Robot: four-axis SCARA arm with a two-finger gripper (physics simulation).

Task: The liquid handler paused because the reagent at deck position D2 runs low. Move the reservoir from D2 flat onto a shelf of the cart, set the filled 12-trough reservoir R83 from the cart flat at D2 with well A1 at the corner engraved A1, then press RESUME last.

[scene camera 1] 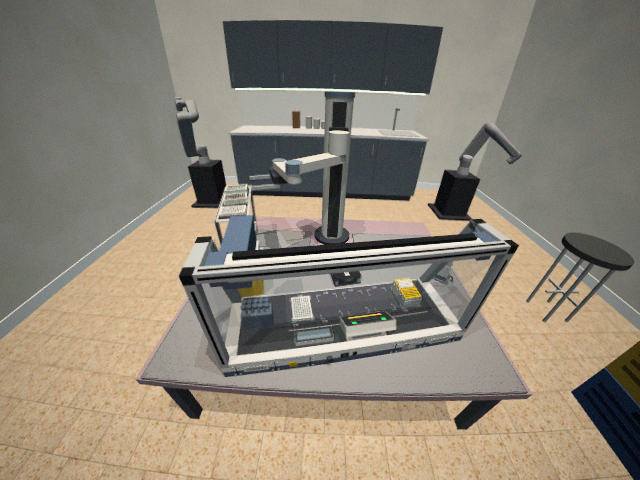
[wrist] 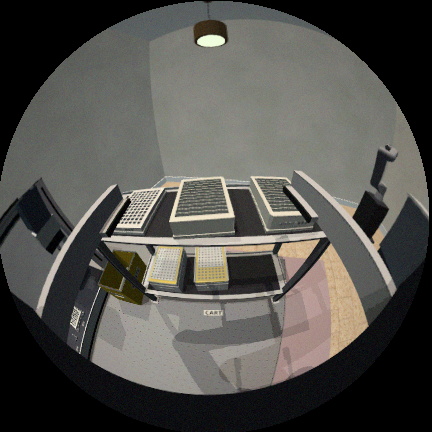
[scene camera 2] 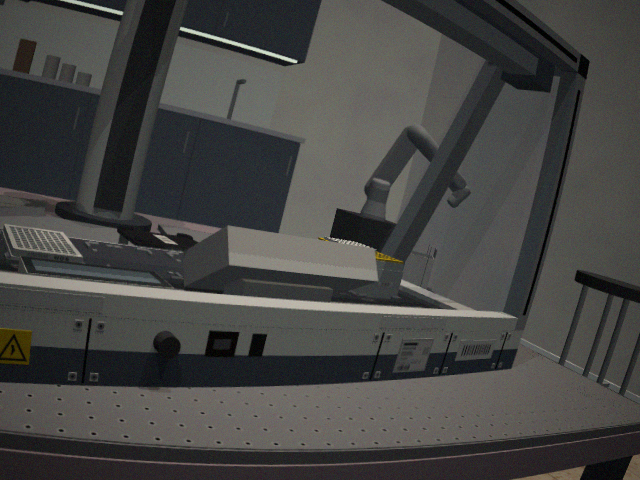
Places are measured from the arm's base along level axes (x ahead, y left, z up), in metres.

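Pixels of known places: gripper, fingertip midpoint: (scene camera 1: 250, 183) (wrist: 204, 182); arm's base, origin of the base link: (scene camera 1: 331, 235).
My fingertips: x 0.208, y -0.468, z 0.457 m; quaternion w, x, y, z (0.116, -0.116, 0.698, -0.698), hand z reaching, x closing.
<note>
Ahead of a thing's pixels: the offset from my fingertips to its top centre.
My gripper (scene camera 1: 251, 182) (wrist: 204, 182) is open and empty, level with and in front of the cart {dy -0.086, dx +0.036, dz -0.088 m} (scene camera 1: 218, 229) (wrist: 215, 241). On the cart's upper shelf, a many-trough reservoir {dy -0.082, dx +0.037, dz -0.062 m} (scene camera 1: 235, 197) (wrist: 202, 200) lies flat between the fingers' lines, apart from both. Another trough reservoir {dy -0.119, dx -0.091, dz -0.062 m} (scene camera 1: 236, 187) (wrist: 270, 192) lies flat at the right in the wrist view, partly behind the right finger. Their labels and A1 corners cannot be read. The deck (scene camera 1: 343, 299) shows bare corner-bracketed positions; which is D2 cannot be read. A sloped panel (scene camera 1: 368, 322) (scene camera 2: 299, 263) has green buttons; RESUME cannot be read.
A white well plate {dy -0.053, dx +0.165, dz -0.080 m} (scene camera 1: 232, 209) (wrist: 137, 207) lies at the upper shelf's left. Two tip racks {dy -0.054, dx +0.162, dz -0.273 m} (wrist: 167, 265) {dy -0.096, dx +0.041, dz -0.273 m} (wrist: 211, 265) stand below. A yellow bin {dy +0.025, dx +0.349, dz -0.308 m} (scene camera 1: 251, 287) (wrist: 125, 280) stands beside the cart. The deck holds a well plate (scene camera 1: 301, 308) (scene camera 2: 41, 240), tube rack (scene camera 1: 255, 305) and tip rack (scene camera 1: 408, 292).
</note>
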